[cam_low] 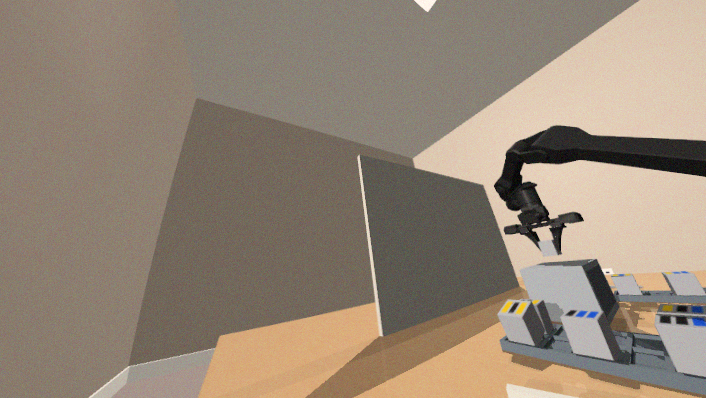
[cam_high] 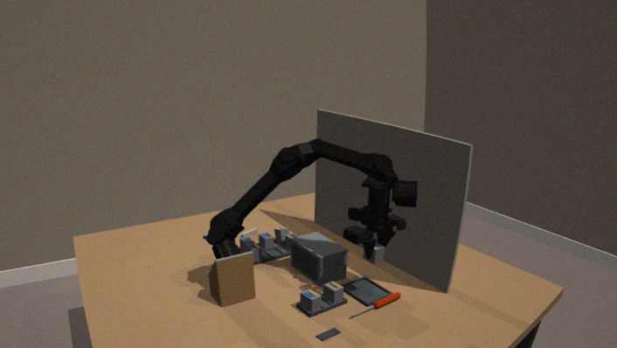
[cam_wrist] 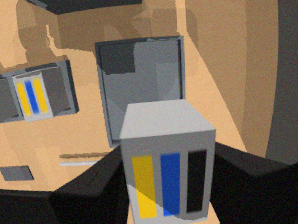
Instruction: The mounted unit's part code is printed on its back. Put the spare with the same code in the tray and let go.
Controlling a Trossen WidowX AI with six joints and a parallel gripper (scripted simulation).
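Now: the dark tray 1 cm behind my gripper tip, 1 cm to the left of it and 12 cm below it. From my gripper tip the other things lie so: white panel 21 cm ahead, 16 cm to the left, 10 cm above; grey spare 2 cm above; grey mounted unit 2 cm behind, 20 cm to the left, 7 cm below.
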